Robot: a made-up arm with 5 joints.
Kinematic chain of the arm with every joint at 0, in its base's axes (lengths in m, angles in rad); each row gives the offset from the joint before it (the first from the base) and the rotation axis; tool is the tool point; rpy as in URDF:
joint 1: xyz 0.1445 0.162 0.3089 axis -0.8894 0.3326 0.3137
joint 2: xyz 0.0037 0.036 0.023 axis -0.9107 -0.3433 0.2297
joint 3: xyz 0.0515 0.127 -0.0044 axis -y
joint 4: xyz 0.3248 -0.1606 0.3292 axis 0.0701 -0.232 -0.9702
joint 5: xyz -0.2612 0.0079 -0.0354 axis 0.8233 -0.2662 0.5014
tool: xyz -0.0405 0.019 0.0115 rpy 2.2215 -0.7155 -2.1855
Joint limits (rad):
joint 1: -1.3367..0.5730
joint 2: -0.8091..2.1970
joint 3: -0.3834..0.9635
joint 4: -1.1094..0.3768
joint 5: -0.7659..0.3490
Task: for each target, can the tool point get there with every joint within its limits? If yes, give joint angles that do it. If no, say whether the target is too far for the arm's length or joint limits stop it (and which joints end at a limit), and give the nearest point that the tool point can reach.
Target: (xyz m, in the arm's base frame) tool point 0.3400 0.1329 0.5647
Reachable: yes | joints 0.1342 -0.5231 -0.1638 0.1360 -0.3136
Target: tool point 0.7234 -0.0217 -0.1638
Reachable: no: joint limits stop it (at a limit: joint 1, joint 2, joint 3, joint 4, joint 5) | nearest point 0.4140 -0.0746 -0.0539 | short by 0.333 m
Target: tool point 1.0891 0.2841 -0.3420
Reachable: no: too far | nearest point 0.4140 -0.0746 -0.0539 | short by 0.817 m
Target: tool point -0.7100 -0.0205 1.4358
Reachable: no: too far | nearest point -0.1495 0.0812 0.7711 | short by 0.875 m
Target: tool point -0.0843 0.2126 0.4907
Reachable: yes | joints -1.1367 0.9018 0.7445 -0.0542 -0.6733
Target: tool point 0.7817 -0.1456 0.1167
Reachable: no: joint limits stop it (at a limit: joint 2, joint 3, joint 4, joint 5) | nearest point 0.4879 -0.2152 0.3046 | short by 0.356 m
